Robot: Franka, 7 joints.
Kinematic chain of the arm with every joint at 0, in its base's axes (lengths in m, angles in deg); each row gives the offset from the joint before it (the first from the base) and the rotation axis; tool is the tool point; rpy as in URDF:
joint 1: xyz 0 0 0.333 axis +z
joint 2: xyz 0 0 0 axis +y
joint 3: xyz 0 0 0.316 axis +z
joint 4: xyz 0.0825 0 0 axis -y
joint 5: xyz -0.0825 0 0.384 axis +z
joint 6: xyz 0 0 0 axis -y
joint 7: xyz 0.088 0 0 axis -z
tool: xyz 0 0 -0.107 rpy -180 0 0
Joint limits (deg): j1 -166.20..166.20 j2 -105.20..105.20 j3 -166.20..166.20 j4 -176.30..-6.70 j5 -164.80..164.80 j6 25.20..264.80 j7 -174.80..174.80
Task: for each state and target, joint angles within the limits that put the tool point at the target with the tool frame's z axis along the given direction. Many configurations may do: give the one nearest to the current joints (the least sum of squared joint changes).
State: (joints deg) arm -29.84 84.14 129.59 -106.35 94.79 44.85 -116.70
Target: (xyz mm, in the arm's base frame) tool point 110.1 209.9 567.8 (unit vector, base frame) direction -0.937 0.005 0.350
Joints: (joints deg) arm -78.71 68.92 132.93 -155.88 66.96 83.14 -116.70
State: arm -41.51 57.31 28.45 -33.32 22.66 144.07 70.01
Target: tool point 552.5 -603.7 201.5 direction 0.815 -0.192 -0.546
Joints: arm -61.22 69.59 30.14 -56.88 39.19 163.18 70.01
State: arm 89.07 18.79 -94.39 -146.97 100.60 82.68 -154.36
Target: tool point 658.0 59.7 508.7 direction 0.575 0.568 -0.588
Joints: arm 68.82 46.13 -89.62 -98.92 100.62 108.30 -154.36
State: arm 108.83 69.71 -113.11 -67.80 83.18 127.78 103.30
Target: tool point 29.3 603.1 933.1 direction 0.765 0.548 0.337
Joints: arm 106.64 59.98 -140.77 -33.94 62.44 137.24 103.30
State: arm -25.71 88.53 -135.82 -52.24 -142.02 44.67 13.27
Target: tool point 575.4 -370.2 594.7 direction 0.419 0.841 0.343
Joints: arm -2.81 92.05 -115.34 -74.50 -126.92 59.67 13.27
